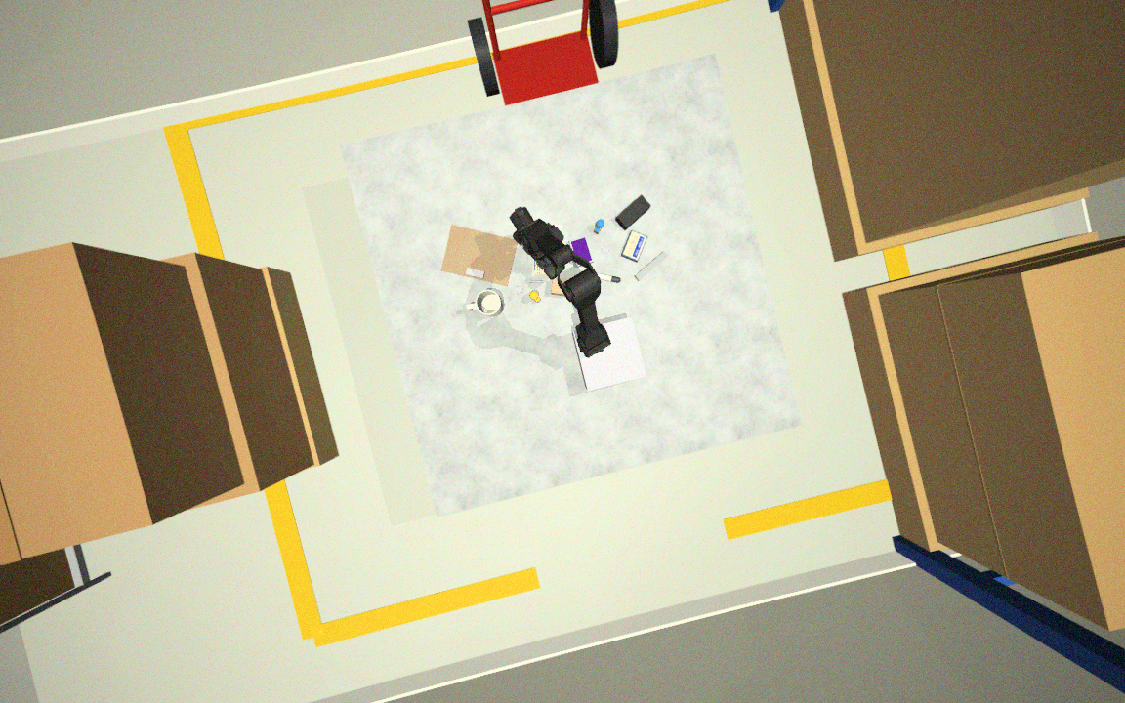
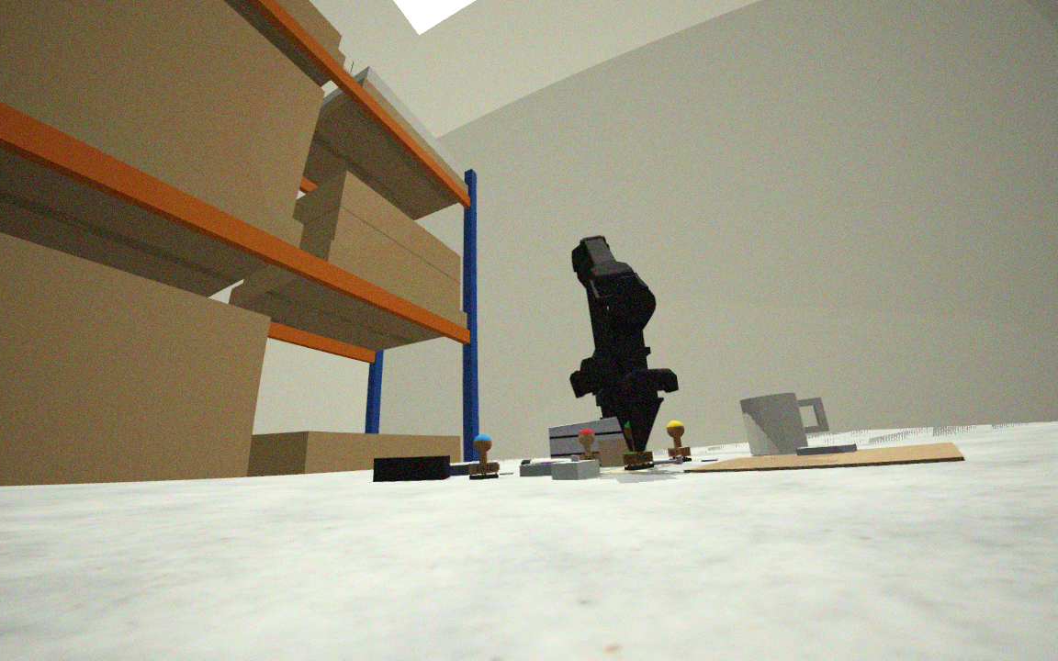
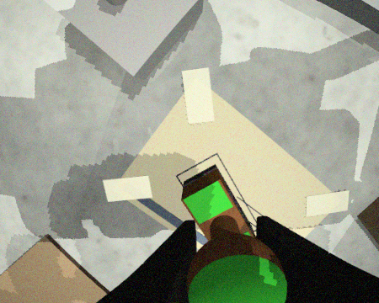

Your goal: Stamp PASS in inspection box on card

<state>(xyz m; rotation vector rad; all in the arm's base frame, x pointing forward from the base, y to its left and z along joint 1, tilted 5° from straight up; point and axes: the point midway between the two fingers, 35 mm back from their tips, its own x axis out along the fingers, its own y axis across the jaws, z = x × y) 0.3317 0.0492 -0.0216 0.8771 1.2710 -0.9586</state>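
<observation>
Right now the green-knobbed stamp is right at my gripper tip. From my gripper tip the other things lie so: tan box 11 cm behind, 3 cm to the right; cream card 3 cm below; yellow-knobbed stamp 11 cm behind, 7 cm to the left.
</observation>
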